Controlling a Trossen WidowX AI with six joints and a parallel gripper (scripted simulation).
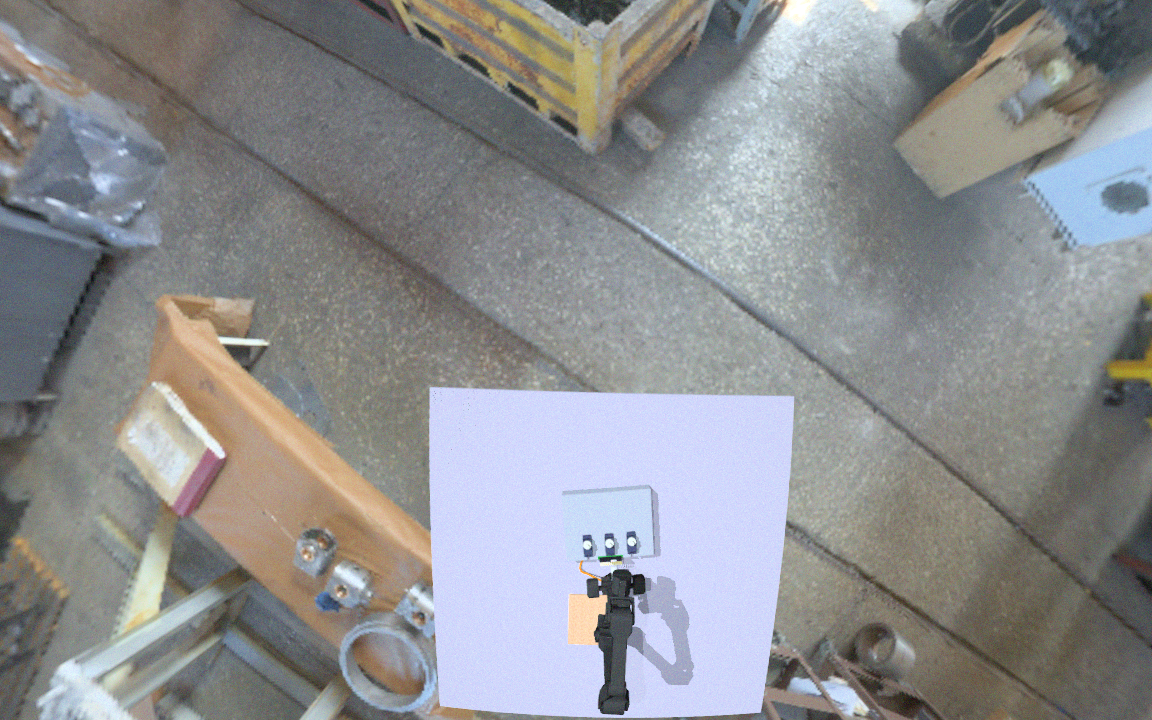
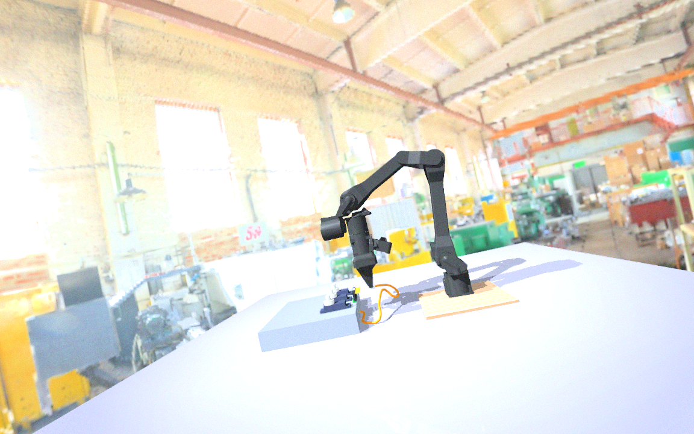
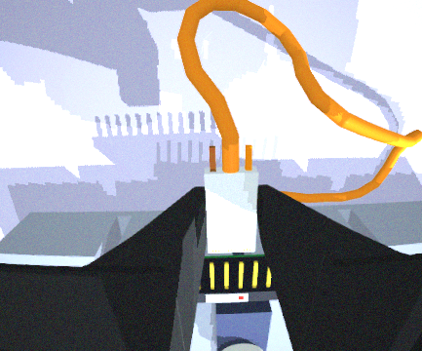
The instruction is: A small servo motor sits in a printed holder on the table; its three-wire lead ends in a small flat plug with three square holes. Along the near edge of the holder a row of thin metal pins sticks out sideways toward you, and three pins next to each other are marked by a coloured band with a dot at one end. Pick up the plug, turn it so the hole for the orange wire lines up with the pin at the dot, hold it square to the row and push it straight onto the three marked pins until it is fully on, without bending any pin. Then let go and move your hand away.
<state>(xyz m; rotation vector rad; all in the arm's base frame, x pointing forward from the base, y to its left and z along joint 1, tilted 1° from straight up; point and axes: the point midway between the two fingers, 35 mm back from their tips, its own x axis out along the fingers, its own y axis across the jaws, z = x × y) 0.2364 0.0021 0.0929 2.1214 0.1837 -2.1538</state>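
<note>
My gripper tip is now 50 mm short of the green mark, 20 mm to the right of it and 20 mm above it. Round my gripper tip: pale grey holder 200 mm ahead, 40 mm to the left, 40 mm below; then dark blue servo 100 mm ahead, 20 mm to the left, 20 mm below.
</note>
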